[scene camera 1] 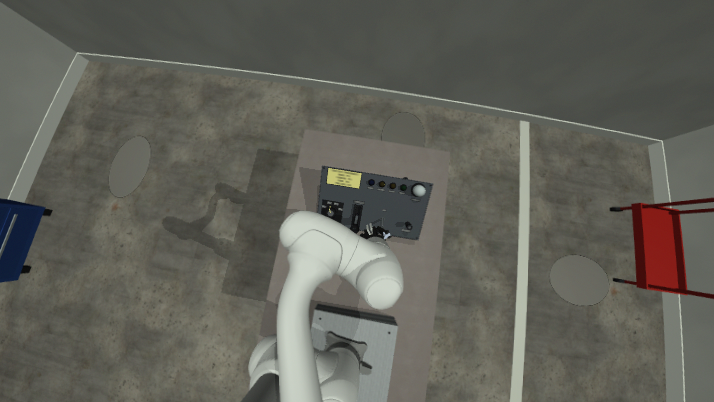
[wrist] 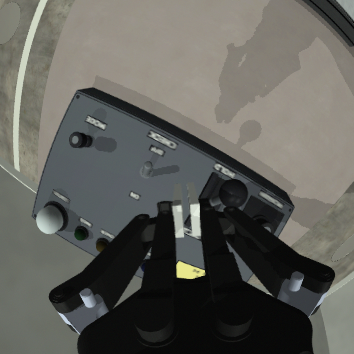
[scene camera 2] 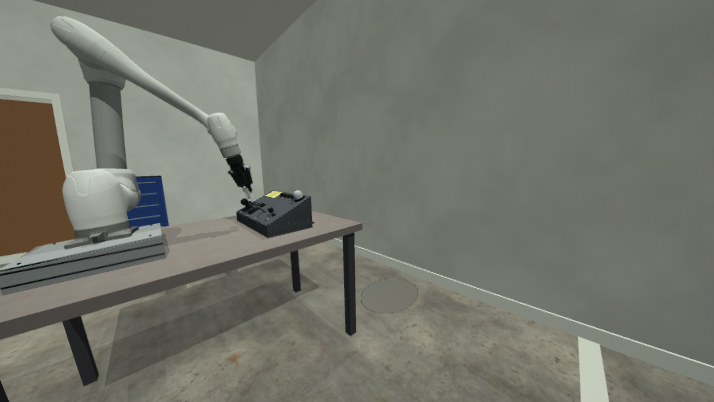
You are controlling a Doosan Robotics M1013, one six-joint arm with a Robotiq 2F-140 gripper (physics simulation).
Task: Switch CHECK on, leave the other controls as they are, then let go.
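Places are measured from the arm's base along level axes (x left, y back, z up), in metres.
Where they show: gripper, fingertip midpoint: [scene camera 1: 370, 227] [wrist: 184, 194] [scene camera 2: 251, 197]; arm's base, origin of the base link: [scene camera 1: 342, 357] [scene camera 2: 106, 237].
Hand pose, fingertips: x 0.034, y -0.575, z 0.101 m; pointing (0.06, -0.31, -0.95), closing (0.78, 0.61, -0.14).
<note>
Things, the pixels of their top centre, and the offset from my fingertips. "pt": a spot on its surface instead.
- CHECK toggle, middle of its top: [wrist: 142, 174] dx -0.054, dy -0.036, dz -0.043 m
- CYCLE lever's black ball, middle of its top: [wrist: 234, 202] dx +0.060, dy +0.025, dz -0.008 m
- MODE knob, middle of its top: [wrist: 72, 142] [scene camera 1: 409, 226] dx -0.173, dy -0.051, dz -0.035 m
- white STATUS dome, surface spot: [wrist: 50, 218] [scene camera 1: 416, 195] pt dx -0.158, dy -0.182, dz +0.017 m
- PROGRAM knob, middle of its top: [wrist: 262, 238] [scene camera 1: 330, 211] dx +0.186, dy -0.022, dz -0.042 m
- yellow label, surface spot: [wrist: 190, 270] pt dx +0.124, dy -0.163, dz -0.022 m
The dark sloped control panel [scene camera 1: 375, 200] [scene camera 2: 290, 215] [wrist: 110, 165] stands on the table. The CHECK toggle [wrist: 146, 169] is a small grey lever between the OFF and ON labels; its tip points to the OFF side. My gripper [scene camera 2: 247, 192] [wrist: 184, 194] is shut, with a thin empty gap between its pale fingertips. It is over the panel, apart from the toggle, which shows to the left of the fingertips in the wrist view. The CYCLE lever's black ball [wrist: 233, 193] is close on the right of the fingertips, near the HOLD label. In scene camera 1 the arm partly covers the gripper.
The MODE knob [scene camera 1: 408, 226] [wrist: 78, 140], white STATUS dome [scene camera 1: 419, 190] [scene camera 2: 298, 194] [wrist: 50, 218] and PROGRAM knob [scene camera 1: 330, 212] are on the panel. Coloured lamps and a yellow label [scene camera 1: 343, 178] [scene camera 2: 273, 194] [wrist: 190, 270] line its high side. The arm's base plate [scene camera 1: 380, 345] [scene camera 2: 145, 247] is on the table.
</note>
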